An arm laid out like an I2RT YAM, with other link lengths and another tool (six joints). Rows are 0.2 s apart.
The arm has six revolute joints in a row. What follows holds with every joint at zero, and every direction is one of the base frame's.
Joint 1 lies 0.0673 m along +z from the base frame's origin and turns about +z.
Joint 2 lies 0.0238 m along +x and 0.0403 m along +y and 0.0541 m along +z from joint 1 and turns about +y.
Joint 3 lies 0.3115 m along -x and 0.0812 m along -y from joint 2 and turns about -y.
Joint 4 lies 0.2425 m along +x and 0.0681 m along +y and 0.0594 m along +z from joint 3 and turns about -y.
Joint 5 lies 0.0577 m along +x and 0.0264 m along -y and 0.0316 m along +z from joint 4 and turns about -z.
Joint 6 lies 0.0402 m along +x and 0.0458 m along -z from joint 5 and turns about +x.
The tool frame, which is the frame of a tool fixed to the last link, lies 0.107 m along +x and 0.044 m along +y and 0.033 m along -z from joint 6; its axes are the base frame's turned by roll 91.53, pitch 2.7 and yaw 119.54 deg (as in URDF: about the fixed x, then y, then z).
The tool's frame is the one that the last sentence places.
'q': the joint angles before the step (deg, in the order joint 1, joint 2, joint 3, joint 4, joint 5, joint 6). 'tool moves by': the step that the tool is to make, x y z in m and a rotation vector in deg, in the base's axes. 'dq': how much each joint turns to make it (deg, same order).
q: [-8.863, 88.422, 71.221, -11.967, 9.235, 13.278]
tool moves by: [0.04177, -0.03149, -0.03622, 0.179, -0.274, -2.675]
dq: [-3.125, 9.115, 1.136, 8.219, -0.503, -0.022]
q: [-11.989, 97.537, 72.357, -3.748, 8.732, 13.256]
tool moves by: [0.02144, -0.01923, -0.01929, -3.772, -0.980, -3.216]
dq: [-0.262, 4.524, -0.021, 6.622, 4.240, -1.726]
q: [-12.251, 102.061, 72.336, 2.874, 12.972, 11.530]
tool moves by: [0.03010, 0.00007, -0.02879, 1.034, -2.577, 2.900]
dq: [-0.350, 6.623, 0.109, 8.808, -3.606, 0.000]
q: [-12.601, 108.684, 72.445, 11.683, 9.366, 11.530]
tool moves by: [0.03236, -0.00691, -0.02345, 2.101, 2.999, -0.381]
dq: [-0.130, 7.868, 8.544, -4.283, -0.393, 1.376]
